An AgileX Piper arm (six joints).
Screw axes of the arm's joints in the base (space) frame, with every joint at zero. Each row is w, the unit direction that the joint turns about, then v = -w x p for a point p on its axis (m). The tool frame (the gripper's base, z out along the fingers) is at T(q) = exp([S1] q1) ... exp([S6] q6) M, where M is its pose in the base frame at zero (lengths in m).
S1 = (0, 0, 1, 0, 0, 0)
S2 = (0, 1, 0, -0.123, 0, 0)
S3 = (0, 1, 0, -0.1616, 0, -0.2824)
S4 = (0.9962, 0, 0.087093, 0, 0.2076, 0)
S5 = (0, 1, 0, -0.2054, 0, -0.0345)
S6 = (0.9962, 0, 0.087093, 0, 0.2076, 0)
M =
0.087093 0 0.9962 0.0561
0 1 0 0
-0.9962 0 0.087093 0.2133
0 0 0 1
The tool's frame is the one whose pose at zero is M.
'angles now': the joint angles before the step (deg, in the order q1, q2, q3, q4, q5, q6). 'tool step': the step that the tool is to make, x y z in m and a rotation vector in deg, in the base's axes. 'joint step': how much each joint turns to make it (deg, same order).
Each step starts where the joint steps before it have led.
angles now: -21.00 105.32 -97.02 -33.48 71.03 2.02
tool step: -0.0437 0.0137 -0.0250 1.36 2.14 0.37
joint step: -0.66 -8.73 17.28 -0.64 -5.64 2.66
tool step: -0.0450 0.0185 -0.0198 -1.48 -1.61 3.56
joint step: 0.00 -9.96 16.77 -3.11 -9.08 2.90
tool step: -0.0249 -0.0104 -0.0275 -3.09 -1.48 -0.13
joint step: -3.72 -2.41 9.91 -7.20 -9.25 6.02
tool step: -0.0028 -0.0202 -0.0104 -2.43 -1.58 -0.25
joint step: -4.03 1.88 1.27 -5.43 -5.82 3.34
